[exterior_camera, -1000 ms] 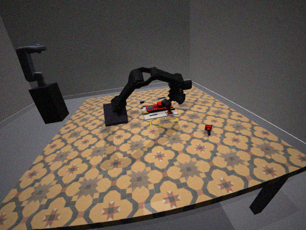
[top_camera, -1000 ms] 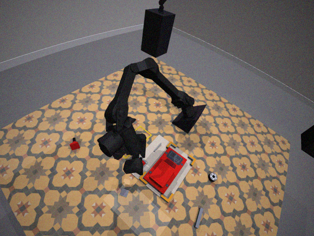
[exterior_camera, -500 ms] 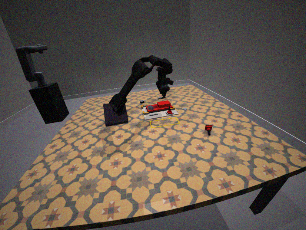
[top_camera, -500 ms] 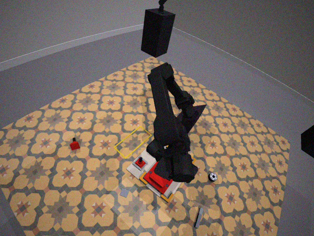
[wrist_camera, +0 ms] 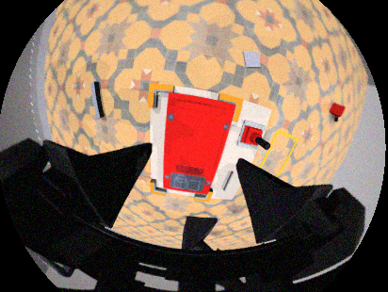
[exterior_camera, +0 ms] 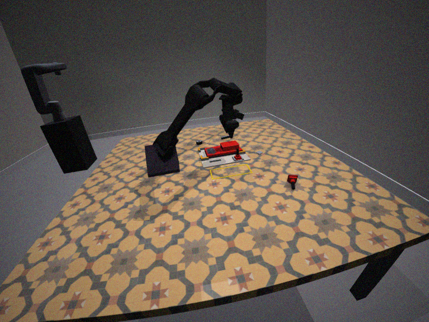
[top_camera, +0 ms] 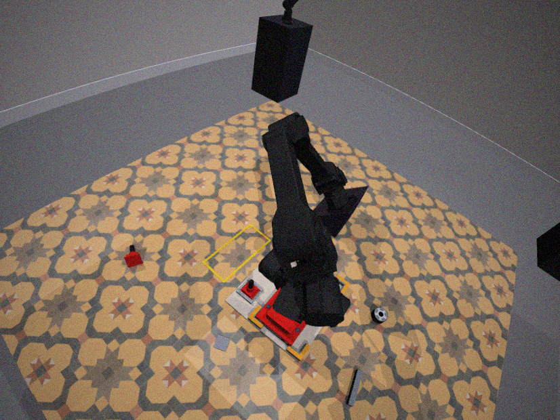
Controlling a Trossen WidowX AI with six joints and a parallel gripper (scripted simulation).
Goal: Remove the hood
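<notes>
My gripper tip is now 6 cm above the red hood. Round my gripper tip: grey bar (4 cm ahead, 22 cm to the left, 9 cm below); black-and-white wheel (16 cm behind, 20 cm to the left, 9 cm below); grey square (15 cm ahead, 7 cm to the right, 10 cm below).
</notes>
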